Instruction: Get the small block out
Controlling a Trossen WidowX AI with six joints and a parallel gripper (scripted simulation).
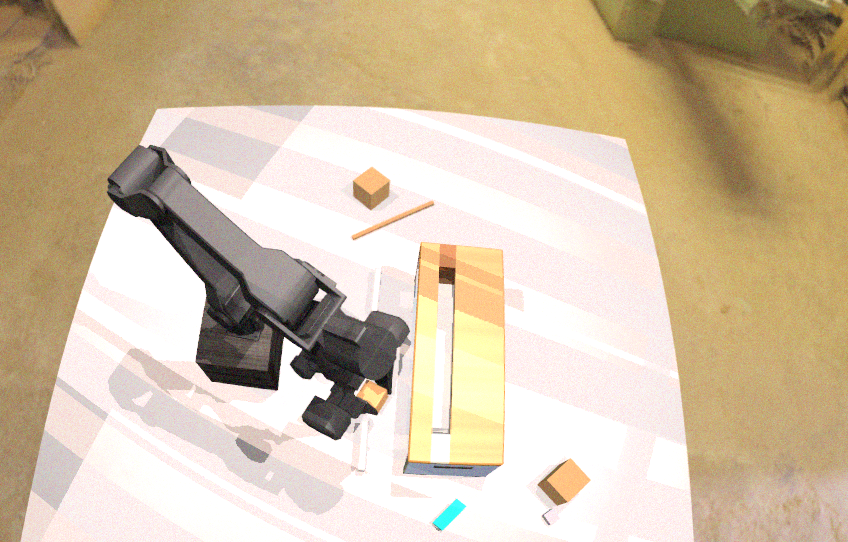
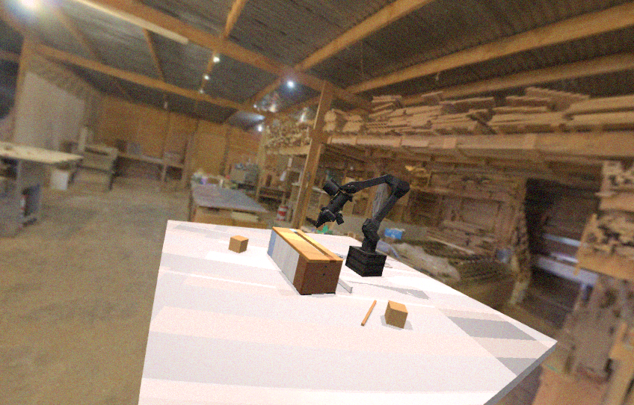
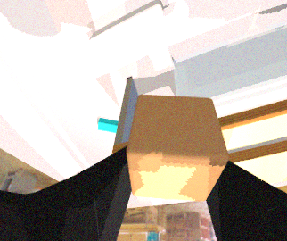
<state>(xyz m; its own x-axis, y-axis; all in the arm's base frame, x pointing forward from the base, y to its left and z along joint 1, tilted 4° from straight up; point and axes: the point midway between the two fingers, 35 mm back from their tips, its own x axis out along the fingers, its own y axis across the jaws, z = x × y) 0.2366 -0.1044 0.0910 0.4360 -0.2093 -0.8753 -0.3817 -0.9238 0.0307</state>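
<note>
Right now the small block is 10 mm behind my gripper tip, 10 mm to the left of it and 10 mm above it. Also, from my gripper tip: cyan piece 140 mm ahead, 140 mm to the right, 160 mm below; then small grey block 320 mm ahead, 130 mm to the right, 160 mm below; then tan box 70 mm ahead, 120 mm to the left, 110 mm below.
</note>
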